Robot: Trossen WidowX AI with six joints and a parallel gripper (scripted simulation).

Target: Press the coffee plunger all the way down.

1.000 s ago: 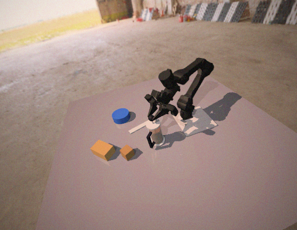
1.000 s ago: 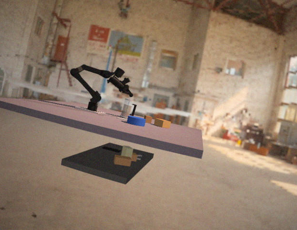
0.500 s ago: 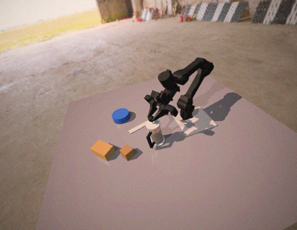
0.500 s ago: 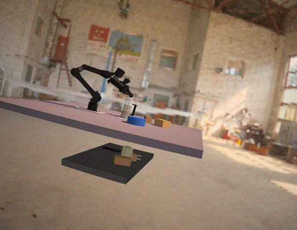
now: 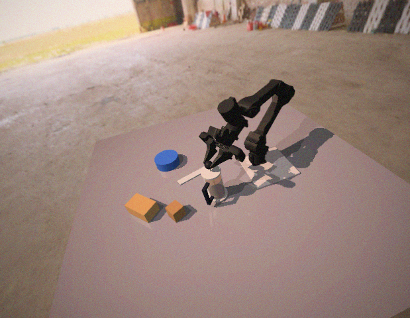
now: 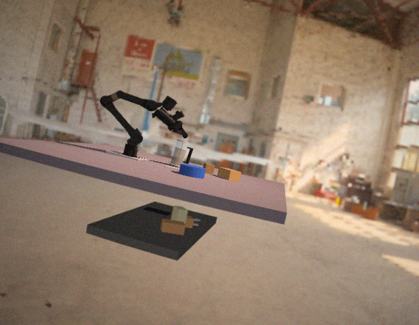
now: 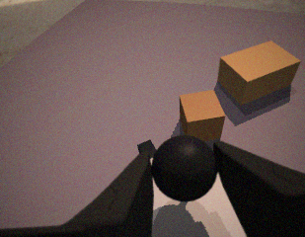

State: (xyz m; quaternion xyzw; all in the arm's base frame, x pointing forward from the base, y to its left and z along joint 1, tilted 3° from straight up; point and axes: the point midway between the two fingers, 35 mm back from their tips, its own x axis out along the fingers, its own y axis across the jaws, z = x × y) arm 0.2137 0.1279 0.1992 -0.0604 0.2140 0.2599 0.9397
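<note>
The coffee press lies 90 mm below my gripper tip. Also, from my gripper tip: orange cube 150 mm below, 150 mm ahead, 30 mm to the left; then blue disc 300 mm to the right, 170 mm ahead, 160 mm below.
</note>
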